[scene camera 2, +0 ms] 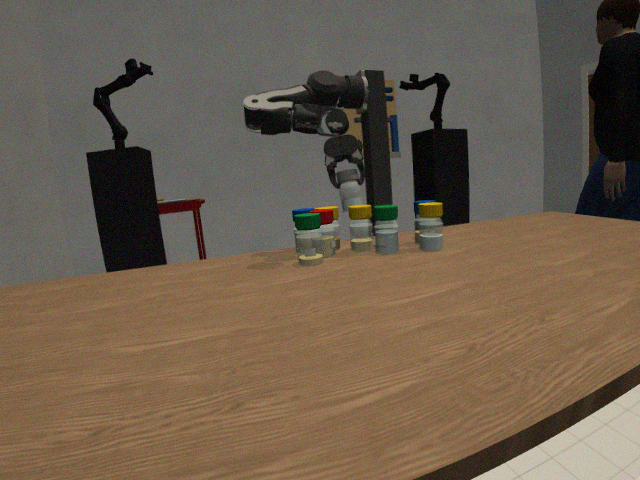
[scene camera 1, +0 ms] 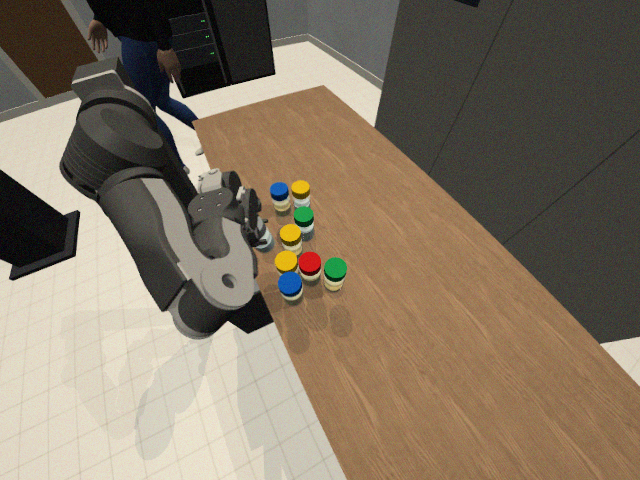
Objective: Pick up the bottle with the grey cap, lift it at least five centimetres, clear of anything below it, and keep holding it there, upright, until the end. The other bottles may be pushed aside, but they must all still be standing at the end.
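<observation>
The grey-capped bottle [scene camera 1: 265, 242] [scene camera 2: 351, 193], clear and pale below its cap, hangs in my gripper [scene camera 1: 262, 230] [scene camera 2: 347, 178]. My gripper is shut on it, with a finger on each side of the cap and upper part. In scene camera 2 the bottle leans slightly, its base to the right, and its base shows around the height of the other bottles' caps, behind them. In scene camera 1 the fingers and wrist hide much of it. The other bottles stand upright, among them a middle yellow-capped one [scene camera 1: 291, 236] [scene camera 2: 360, 212] and a green-capped one [scene camera 1: 303, 217] [scene camera 2: 386, 212].
A blue-capped [scene camera 1: 279, 192] and a yellow-capped bottle [scene camera 1: 300, 190] [scene camera 2: 430, 210] stand at one end. At the other end are red [scene camera 1: 310, 264], yellow [scene camera 1: 285, 261], blue [scene camera 1: 290, 284] and green [scene camera 1: 335, 270] [scene camera 2: 308, 222] caps. The wooden table [scene camera 1: 413, 310] [scene camera 2: 310, 361] edge runs beside the arm.
</observation>
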